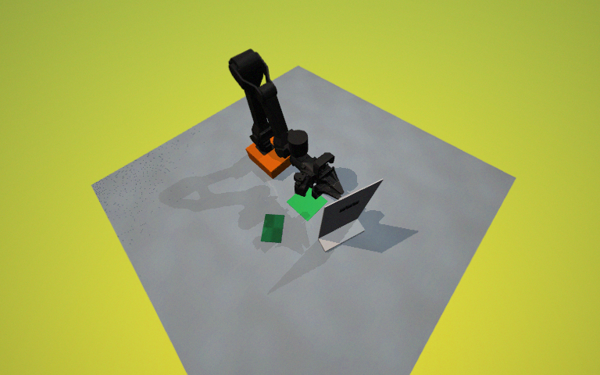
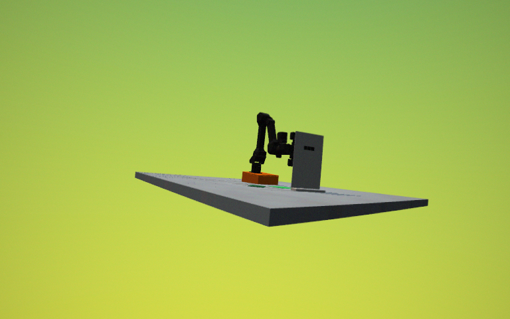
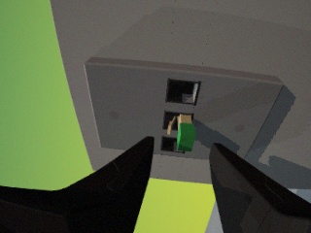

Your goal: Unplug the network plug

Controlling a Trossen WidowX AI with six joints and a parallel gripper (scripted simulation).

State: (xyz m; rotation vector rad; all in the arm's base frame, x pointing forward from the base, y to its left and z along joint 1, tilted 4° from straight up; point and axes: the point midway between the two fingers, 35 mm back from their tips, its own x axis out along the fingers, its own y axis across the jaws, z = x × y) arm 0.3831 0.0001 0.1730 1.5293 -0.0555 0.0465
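My gripper tip is 20 mm short of the network plug. Also, from my gripper tip: green marked square 130 mm behind, 20 mm to the right, 210 mm below; then darker green rectangle 140 mm behind, 190 mm to the right, 210 mm below; then grey panel 40 mm ahead, 10 mm to the right, 80 mm below.
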